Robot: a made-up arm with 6 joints.
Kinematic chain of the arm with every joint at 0, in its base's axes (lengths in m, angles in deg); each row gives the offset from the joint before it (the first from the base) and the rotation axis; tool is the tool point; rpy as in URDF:
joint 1: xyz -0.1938 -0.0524 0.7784 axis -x
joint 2: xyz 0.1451 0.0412 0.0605 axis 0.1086 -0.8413 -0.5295
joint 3: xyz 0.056 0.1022 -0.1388 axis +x
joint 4: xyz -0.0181 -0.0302 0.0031 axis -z
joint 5: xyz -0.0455 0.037 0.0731 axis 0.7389 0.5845 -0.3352
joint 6: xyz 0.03 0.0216 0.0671 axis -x
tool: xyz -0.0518 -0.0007 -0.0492 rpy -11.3 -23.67 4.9
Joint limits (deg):
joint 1: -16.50..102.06
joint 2: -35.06..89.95
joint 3: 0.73..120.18
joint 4: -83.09..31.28
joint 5: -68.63..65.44
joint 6: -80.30..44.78
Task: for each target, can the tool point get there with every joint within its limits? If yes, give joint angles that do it. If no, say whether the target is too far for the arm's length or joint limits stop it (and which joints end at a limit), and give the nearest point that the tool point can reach.
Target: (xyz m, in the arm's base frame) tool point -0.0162 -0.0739 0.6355
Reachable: yes | joints 34.34 25.71 93.84 -35.12 -37.09 33.91
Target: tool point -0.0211 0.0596 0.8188
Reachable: yes | joints -4.22 29.41 27.88 19.75 26.42 21.20
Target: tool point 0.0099 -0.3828 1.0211
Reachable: no: joint limits stop it (at a limit: joint 1, joint 4, joint 6) | nearest point -0.0214 -0.2467 0.7917 | short by 0.269 m
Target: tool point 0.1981 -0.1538 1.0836
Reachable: no: joint limits stop it (at a limit: joint 2, joint 3, joint 4, joint 5, joint 6) | nearest point 0.1329 -0.0822 0.8682 | short by 0.236 m
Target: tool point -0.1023 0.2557 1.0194
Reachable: no: joint limits stop it (at a limit: joint 1, joint 3, joint 6) | nearest point -0.0881 0.1637 0.8889 | short by 0.160 m
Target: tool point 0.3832 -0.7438 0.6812
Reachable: no: too far | nearest point 0.1044 -0.2611 0.6869 | short by 0.557 m
